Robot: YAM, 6 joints.
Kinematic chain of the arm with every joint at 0, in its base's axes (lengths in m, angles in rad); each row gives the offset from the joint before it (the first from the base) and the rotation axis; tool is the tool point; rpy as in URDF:
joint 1: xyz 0 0 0.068 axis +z
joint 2: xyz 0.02 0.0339 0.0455 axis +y
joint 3: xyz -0.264 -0.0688 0 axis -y
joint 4: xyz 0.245 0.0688 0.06 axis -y
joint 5: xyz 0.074 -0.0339 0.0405 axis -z
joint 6: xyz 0.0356 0 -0.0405 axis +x
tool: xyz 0 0 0 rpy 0 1.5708 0
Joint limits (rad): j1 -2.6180..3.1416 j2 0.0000..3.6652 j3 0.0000..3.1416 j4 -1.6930..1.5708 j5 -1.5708..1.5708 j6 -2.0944..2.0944
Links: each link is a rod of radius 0.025 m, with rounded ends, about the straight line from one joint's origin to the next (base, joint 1, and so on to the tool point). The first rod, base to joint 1, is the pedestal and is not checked.
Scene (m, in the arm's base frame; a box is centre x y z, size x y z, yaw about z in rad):
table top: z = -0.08
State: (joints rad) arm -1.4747 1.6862 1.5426 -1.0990 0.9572 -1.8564
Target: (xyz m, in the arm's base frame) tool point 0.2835 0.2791 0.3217
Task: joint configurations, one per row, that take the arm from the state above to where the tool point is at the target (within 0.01 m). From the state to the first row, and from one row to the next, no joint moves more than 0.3 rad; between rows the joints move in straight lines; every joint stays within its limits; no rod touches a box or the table.
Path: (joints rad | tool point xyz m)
1: -1.6358 1.4052 1.6731 -1.1572 0.9706 -1.8564 | -0.0460 -0.2537 0.4235
2: -1.7968 1.1241 1.8035 -1.2155 0.9840 -1.8564 | -0.0601 -0.1292 0.5043
3: -1.9579 0.8431 1.9340 -1.2737 0.9973 -1.8564 | -0.0262 0.0149 0.5387
4: -2.1190 0.5621 2.0645 -1.3319 1.0107 -1.8564 | 0.0550 0.1479 0.5185
5: -2.2801 0.2810 2.1949 -1.3902 1.0241 -1.8564 | 0.1674 0.2417 0.4435
6: -2.4411 0.0000 2.3254 -1.4484 1.0375 -1.8564 | 0.2835 0.2791 0.3217

